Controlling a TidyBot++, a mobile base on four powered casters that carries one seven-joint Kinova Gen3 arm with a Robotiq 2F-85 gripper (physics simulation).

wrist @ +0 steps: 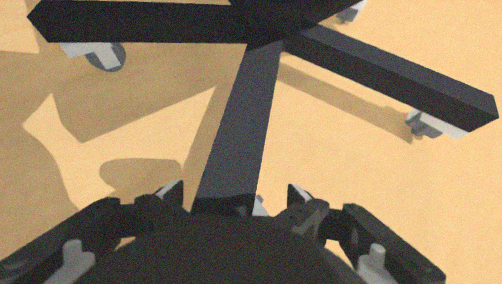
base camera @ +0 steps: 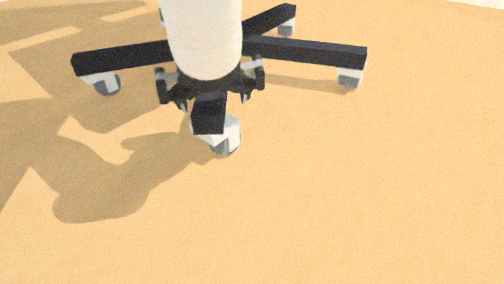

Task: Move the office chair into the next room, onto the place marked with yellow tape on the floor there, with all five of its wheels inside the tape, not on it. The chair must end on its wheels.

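Frame: origin at the arm's base, x left, y back, z up, level; centimetres.
Where they show: gripper, between the fingertips: [wrist: 236,193] [base camera: 214,102].
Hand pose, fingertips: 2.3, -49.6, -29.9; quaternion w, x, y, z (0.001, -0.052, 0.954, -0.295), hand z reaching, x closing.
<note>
After its pixels a point has its place, as x, y, z.
The office chair's black star base [base camera: 310,51] {-17.8, -67.0, -29.7} [wrist: 390,70] {-15.6, -68.1, -29.0} stands on its wheels; its seat and back do not show. One leg [base camera: 208,116] {3.1, -44.8, -29.1} [wrist: 235,130] {3.2, -55.1, -29.0} points toward the base camera, with a white and grey wheel [base camera: 226,140] {0.9, -46.5, -35.3} under its end. My gripper [base camera: 214,103] {2.3, -49.6, -29.9} [wrist: 236,193] {2.3, -49.6, -29.9} is open, over the outer part of this leg. The leg runs between the spread fingertips, with a gap on each side in the wrist view. The arm hides the chair's hub in the base camera view. Yellow tape does not show in either view.
A left leg [base camera: 122,56] {21.9, -69.9, -29.7} [wrist: 140,22] {18.7, -70.7, -29.6} and a right leg spread out to the sides, with wheels [base camera: 107,83] {26.9, -69.4, -35.5} [base camera: 350,77] {-27.1, -65.3, -35.4} under their ends. Another wheel [base camera: 286,26] {-19.5, -100.4, -35.4} stands farther back. Shadows fall across the tan floor [base camera: 350,200] {-17.1, -35.6, -39.7} at the left. A pale wall edge shows at the top right.
</note>
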